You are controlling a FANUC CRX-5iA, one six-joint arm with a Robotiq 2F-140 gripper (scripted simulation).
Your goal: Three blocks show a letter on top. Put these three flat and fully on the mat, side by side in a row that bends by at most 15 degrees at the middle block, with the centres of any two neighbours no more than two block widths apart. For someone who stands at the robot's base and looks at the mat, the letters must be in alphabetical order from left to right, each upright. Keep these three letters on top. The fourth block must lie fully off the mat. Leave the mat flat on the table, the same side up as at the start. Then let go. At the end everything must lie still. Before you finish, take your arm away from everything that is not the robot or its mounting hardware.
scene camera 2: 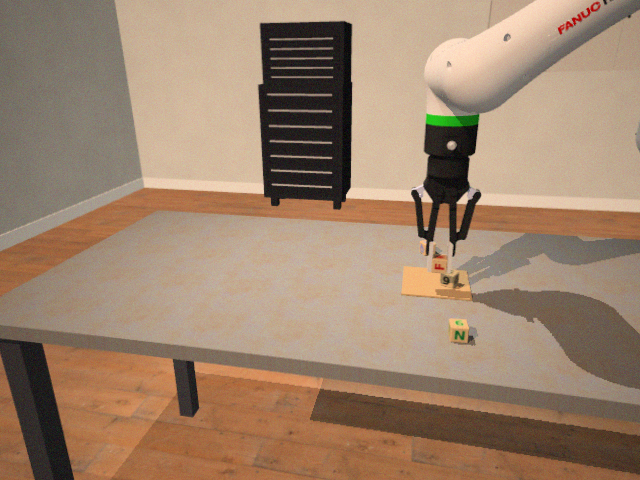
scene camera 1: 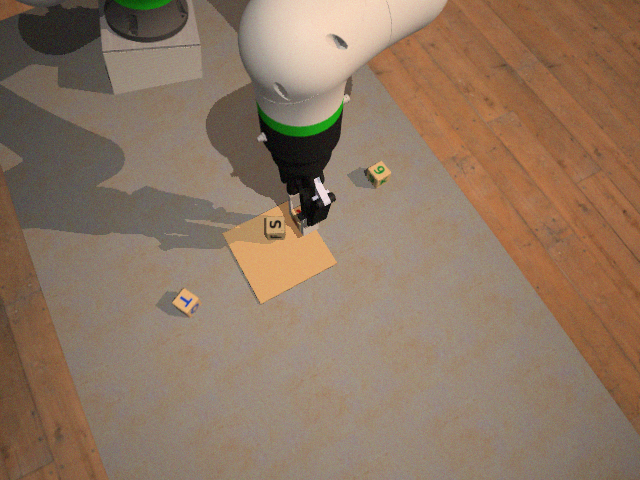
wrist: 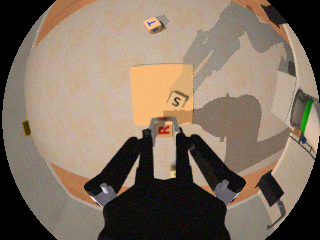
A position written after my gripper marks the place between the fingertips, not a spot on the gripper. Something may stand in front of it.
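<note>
Scene camera 1: a tan mat [scene camera 1: 271, 267], my gripper [scene camera 1: 303, 221]. Scene camera 2: my gripper [scene camera 2: 438, 270], the tan mat [scene camera 2: 417, 282]. Wrist view: the tan mat [wrist: 151, 85], my gripper [wrist: 164, 123].
</note>
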